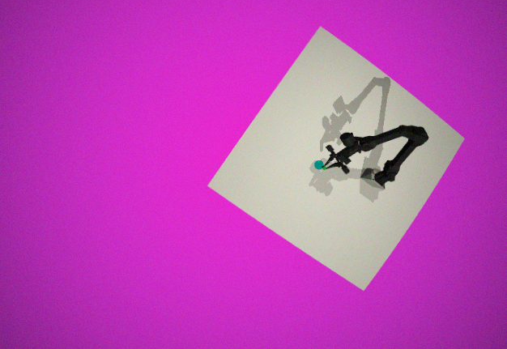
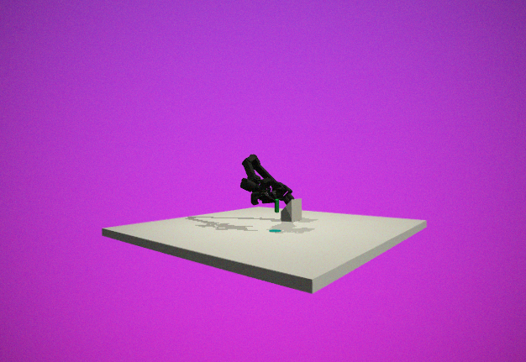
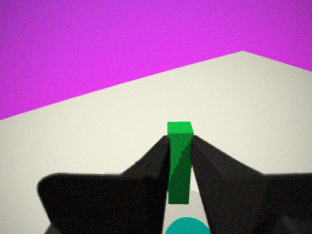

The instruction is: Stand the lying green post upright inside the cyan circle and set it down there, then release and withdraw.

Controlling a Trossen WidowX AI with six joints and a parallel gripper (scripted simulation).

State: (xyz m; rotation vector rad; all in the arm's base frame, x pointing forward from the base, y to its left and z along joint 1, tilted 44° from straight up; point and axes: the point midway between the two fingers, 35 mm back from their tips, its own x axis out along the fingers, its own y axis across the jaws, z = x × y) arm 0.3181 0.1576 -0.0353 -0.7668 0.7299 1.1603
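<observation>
My gripper tip is now 15 cm above the cyan circle, 2 cm to the left of it and 1 cm past it. Also, from my gripper tip: green post 2 cm below.
</observation>
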